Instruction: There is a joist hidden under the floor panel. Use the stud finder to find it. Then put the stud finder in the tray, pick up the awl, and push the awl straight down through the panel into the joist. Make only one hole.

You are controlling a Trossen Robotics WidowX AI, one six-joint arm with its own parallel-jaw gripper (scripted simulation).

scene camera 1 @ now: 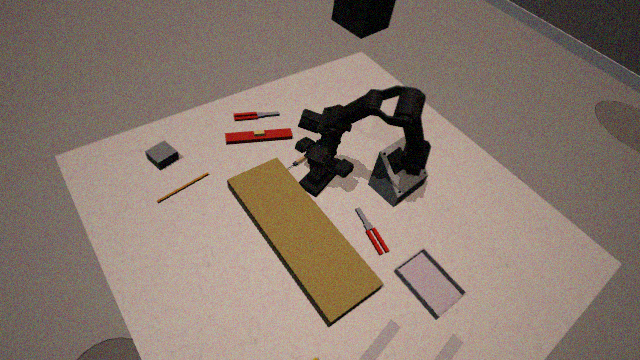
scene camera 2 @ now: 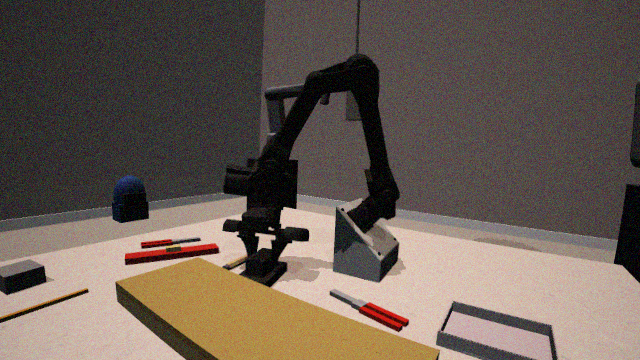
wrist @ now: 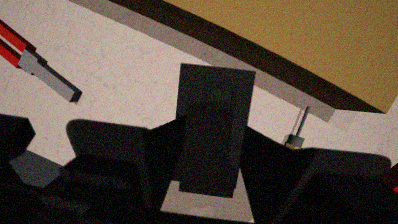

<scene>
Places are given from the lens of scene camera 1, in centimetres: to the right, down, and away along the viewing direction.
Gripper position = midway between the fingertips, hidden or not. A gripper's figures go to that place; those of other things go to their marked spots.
my gripper (scene camera 1: 317,177): -1, -1, 121
red level (scene camera 1: 276,134): -15, -16, 132
grey tray (scene camera 1: 430,283): 31, 29, 104
The marked spots on the grey tray and the red level are 70 cm apart.
</scene>
